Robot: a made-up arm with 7 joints.
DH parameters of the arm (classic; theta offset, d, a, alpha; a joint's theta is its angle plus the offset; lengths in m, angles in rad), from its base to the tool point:
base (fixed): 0 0 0 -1.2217
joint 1: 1.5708 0 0 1.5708
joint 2: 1.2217 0 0 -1.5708
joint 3: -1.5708 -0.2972 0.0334 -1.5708
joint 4: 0 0 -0.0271 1.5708
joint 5: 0 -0.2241 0 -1.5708
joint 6: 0 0 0 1.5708
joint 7: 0 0 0 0
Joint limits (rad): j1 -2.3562..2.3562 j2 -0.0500..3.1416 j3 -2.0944..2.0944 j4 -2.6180..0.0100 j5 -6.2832..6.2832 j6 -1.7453..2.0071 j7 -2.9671..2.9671
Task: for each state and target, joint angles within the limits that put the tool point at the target. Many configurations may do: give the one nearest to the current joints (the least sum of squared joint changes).
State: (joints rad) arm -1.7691 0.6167 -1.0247 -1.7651 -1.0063 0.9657 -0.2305
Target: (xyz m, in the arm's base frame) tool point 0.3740 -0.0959 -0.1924
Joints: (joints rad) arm -1.1106 0.6007 -1.4380 -1.4578 -1.0063 0.9657 -0.2305
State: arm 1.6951 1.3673 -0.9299 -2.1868 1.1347 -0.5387 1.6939
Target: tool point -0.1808 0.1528 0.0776
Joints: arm 1.9941 2.0484 -1.2920 -2.4220 1.1347 -0.5387 1.6939
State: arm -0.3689 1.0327 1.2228 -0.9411 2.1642 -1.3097 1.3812
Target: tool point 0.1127 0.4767 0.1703
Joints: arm -0.7784 1.5666 0.9022 -0.5431 2.1642 -1.3097 1.3812
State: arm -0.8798 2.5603 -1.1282 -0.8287 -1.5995 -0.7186 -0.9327
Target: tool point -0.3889 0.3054 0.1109
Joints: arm -1.6372 3.1295 -1.4187 -0.7635 -1.5995 -0.7186 -0.9327
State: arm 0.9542 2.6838 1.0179 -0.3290 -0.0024 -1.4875 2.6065
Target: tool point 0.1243 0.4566 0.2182
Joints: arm 1.1781 2.1717 1.0091 0.0079 -0.0024 -1.4875 2.6065
